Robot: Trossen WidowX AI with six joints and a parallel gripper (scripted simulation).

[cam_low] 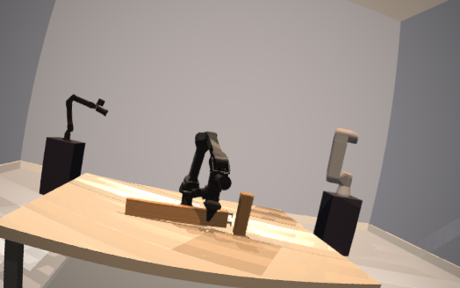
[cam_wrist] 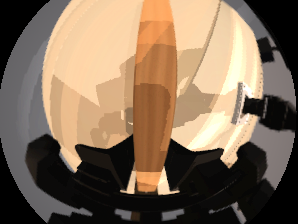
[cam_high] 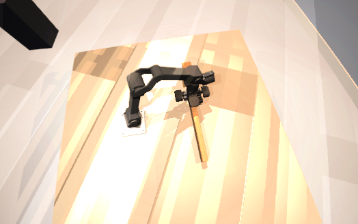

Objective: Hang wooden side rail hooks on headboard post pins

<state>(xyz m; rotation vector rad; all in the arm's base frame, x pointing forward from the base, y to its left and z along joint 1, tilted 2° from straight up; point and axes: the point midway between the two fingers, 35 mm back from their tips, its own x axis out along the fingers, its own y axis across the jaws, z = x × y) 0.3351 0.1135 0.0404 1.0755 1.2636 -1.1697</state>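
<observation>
Right now my gripper tip is 2 cm past the headboard post, 14 cm to the right of it and 4 cm below it.
</observation>
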